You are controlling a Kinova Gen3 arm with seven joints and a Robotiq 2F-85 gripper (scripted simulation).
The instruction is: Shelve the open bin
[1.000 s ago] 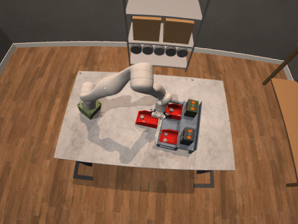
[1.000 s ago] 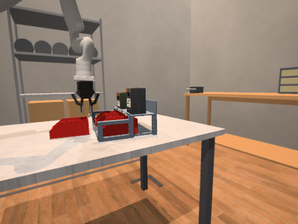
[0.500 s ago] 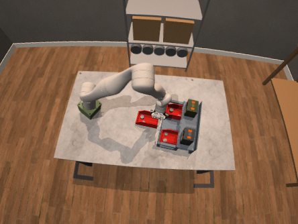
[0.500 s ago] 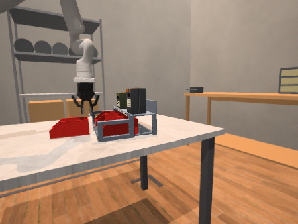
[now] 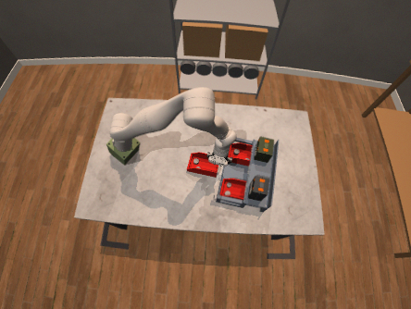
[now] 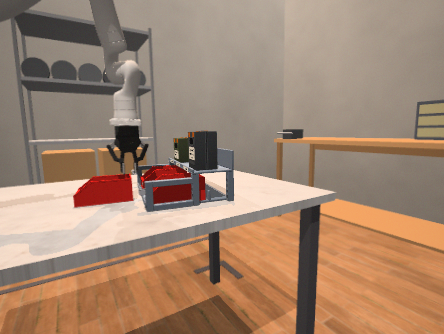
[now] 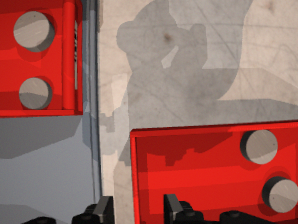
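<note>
Now: hand 11 cm past the grey round part, 2 cm to the left of it and 9 cm above it. From my hand the other things lie so: black tool case: 22 cm ahead, 13 cm to the right, 6 cm above; grey shelf: 16 cm ahead, 1 cm to the right, 3 cm below.
</note>
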